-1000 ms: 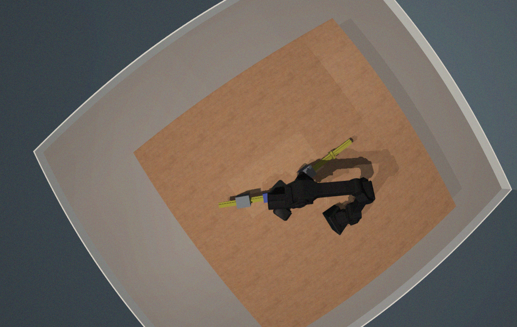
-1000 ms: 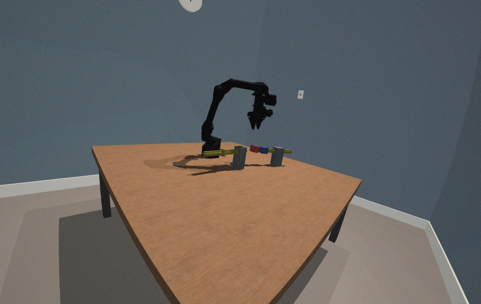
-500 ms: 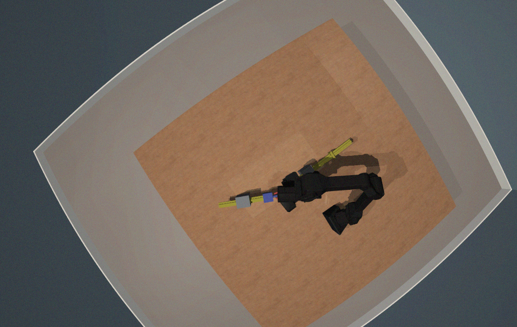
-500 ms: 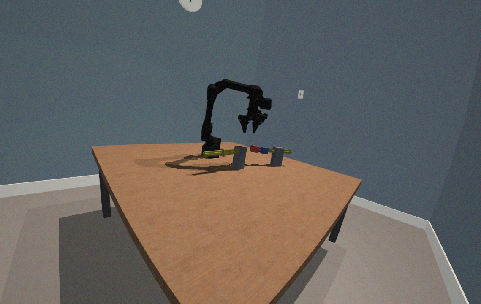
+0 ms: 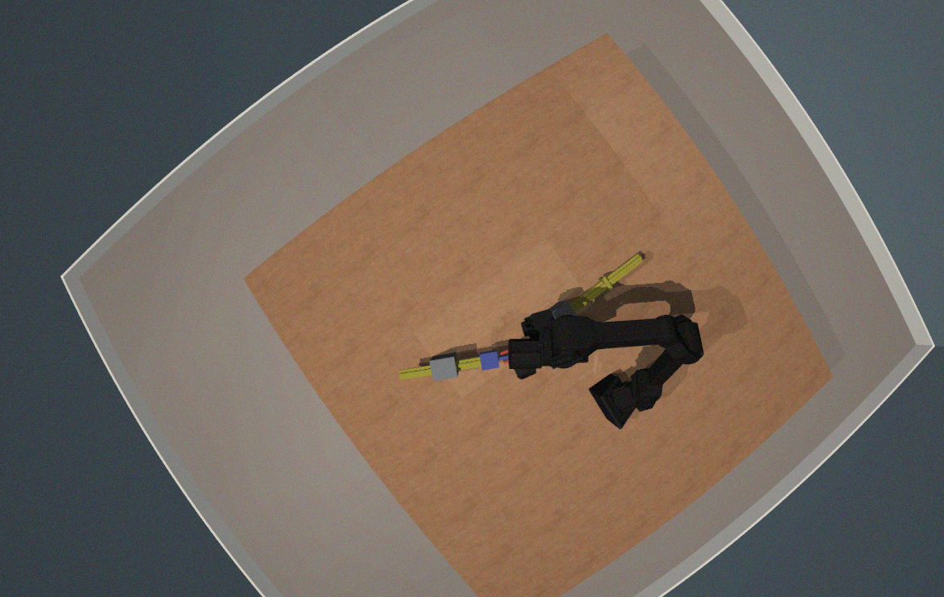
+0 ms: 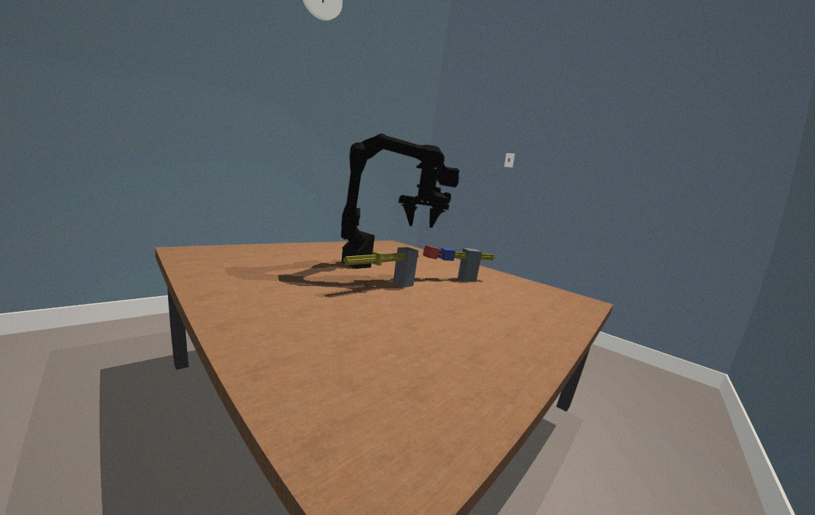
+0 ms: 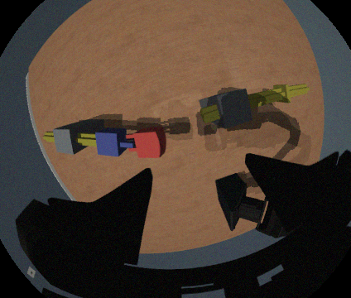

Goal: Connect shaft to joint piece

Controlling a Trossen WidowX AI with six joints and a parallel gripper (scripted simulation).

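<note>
My gripper tip is now 90 mm above the red square joint piece, 60 mm to the right of it and 20 mm short of it.
</note>
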